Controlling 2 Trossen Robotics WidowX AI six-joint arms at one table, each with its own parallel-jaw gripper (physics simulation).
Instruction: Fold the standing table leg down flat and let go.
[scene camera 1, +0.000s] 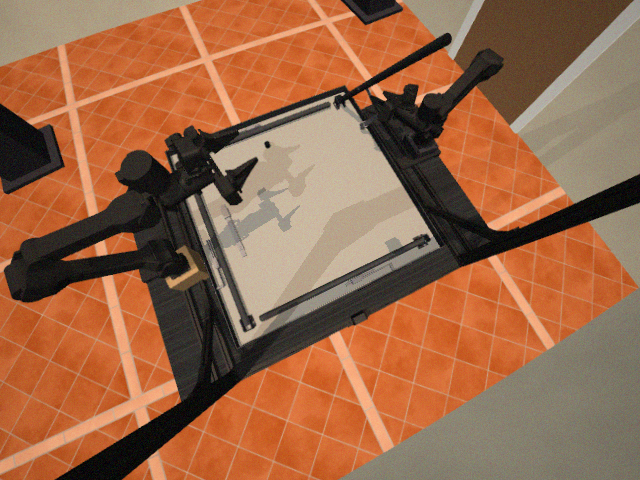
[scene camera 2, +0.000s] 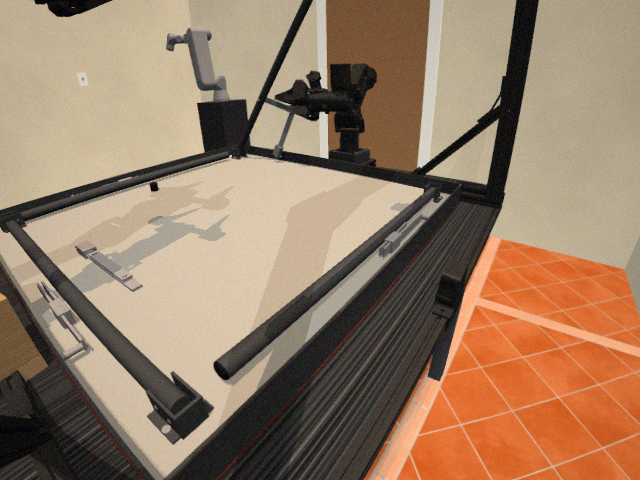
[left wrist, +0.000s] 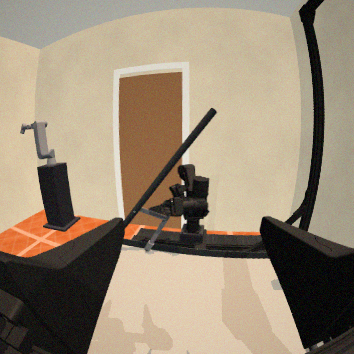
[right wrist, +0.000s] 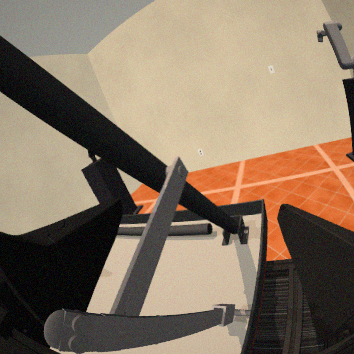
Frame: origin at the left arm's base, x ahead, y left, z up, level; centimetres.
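Where they show: left gripper, fingertip midpoint: (scene camera 1: 247, 144) (left wrist: 194, 225); right gripper, fingertip midpoint: (scene camera 1: 376, 94) (scene camera 2: 280, 102) (left wrist: 148, 208) (right wrist: 203, 210); left arm's base, link origin: (scene camera 1: 177, 266); right arm's base, link origin: (scene camera 1: 422, 140) (scene camera 2: 349, 150) (left wrist: 192, 228).
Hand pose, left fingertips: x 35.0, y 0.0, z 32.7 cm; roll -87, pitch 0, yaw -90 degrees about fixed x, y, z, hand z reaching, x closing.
Each offset is from my left fingertips to the top centre of the thing. "*": to the spot under its first point.
The standing black table leg (scene camera 1: 398, 68) (scene camera 2: 276, 67) (left wrist: 172, 162) (right wrist: 115, 137) slants up from the far right corner of the upturned table's pale underside (scene camera 1: 330, 206) (scene camera 2: 248, 273) (left wrist: 175, 285). Its jointed grey brace {* dx +47.4, dy +8.8, dz -21.3 cm} (right wrist: 150, 245) (scene camera 2: 286, 133) (left wrist: 157, 235) is bent and links leg to table. My right gripper (scene camera 1: 369, 106) (scene camera 2: 286, 104) (right wrist: 203, 210) is open and empty beside the brace; contact is unclear. My left gripper (scene camera 1: 247, 146) is open and empty above the table's left side. Folded legs lie flat along the left edge {* dx -22.4, dy -4.2, dz -37.6 cm} (scene camera 1: 224, 258) (scene camera 2: 98, 310) and front edge (scene camera 1: 346, 279) (scene camera 2: 330, 284).
Another leg (scene camera 1: 289, 118) (scene camera 2: 129, 180) lies flat along the back edge. A small black cylinder {dx +12.8, dy +26.4, dz -36.4 cm} (scene camera 1: 267, 144) (scene camera 2: 154, 186) stands near it. A wooden block (scene camera 1: 188, 273) (scene camera 2: 15, 335) sits left of the table. A thick black frame post (scene camera 2: 516, 103) (left wrist: 317, 125) rises at the right.
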